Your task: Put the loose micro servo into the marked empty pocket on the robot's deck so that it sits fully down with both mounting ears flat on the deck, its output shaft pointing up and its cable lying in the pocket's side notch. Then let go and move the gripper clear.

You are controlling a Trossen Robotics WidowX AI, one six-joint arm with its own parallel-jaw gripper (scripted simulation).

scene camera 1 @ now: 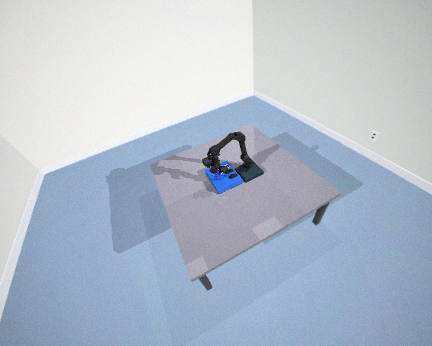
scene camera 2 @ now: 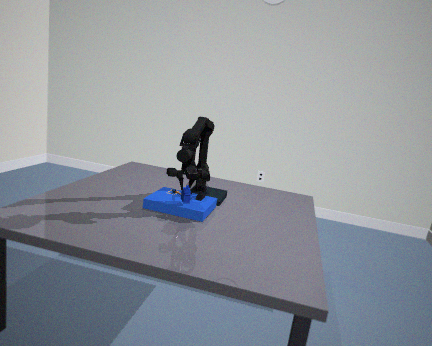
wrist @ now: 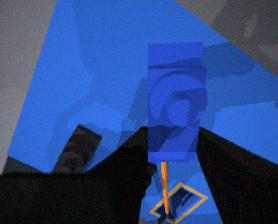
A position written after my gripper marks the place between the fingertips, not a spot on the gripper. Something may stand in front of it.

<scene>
In view: my gripper [wrist: 170, 132], a blue micro servo [wrist: 177, 99] and a blue deck [scene camera 2: 159, 201].
The blue deck shows as well in the wrist view [wrist: 92, 70].
</scene>
